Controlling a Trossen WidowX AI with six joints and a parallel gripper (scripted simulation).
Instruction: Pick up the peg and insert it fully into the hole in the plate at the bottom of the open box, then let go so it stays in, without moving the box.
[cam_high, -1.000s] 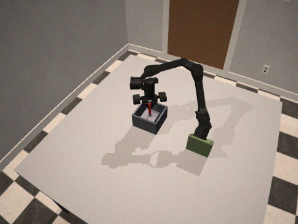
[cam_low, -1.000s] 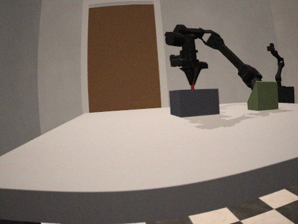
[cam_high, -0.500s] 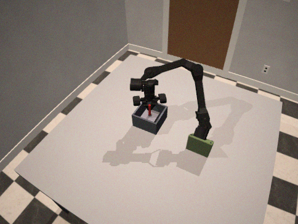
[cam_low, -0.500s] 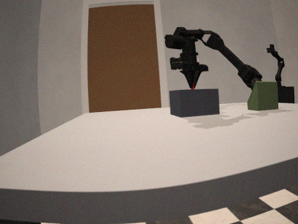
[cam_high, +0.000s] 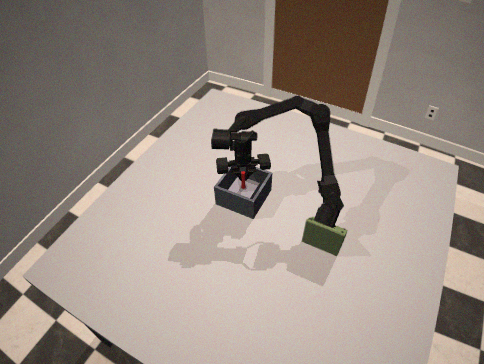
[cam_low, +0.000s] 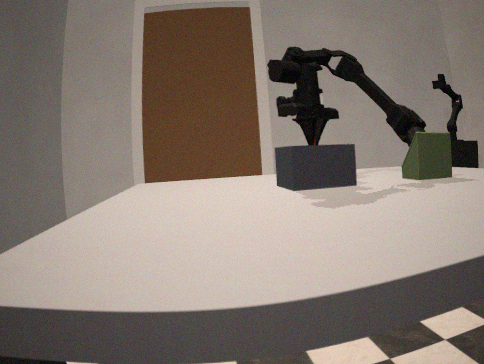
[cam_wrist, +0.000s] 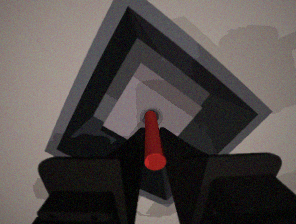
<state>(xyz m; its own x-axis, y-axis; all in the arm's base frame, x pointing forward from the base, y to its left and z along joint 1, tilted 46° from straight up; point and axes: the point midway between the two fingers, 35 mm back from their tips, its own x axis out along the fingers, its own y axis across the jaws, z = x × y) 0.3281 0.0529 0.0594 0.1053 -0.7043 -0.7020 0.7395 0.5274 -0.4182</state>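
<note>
The box is 100 mm below my hand. Also, from my hand: red peg (40 mm below).
</note>
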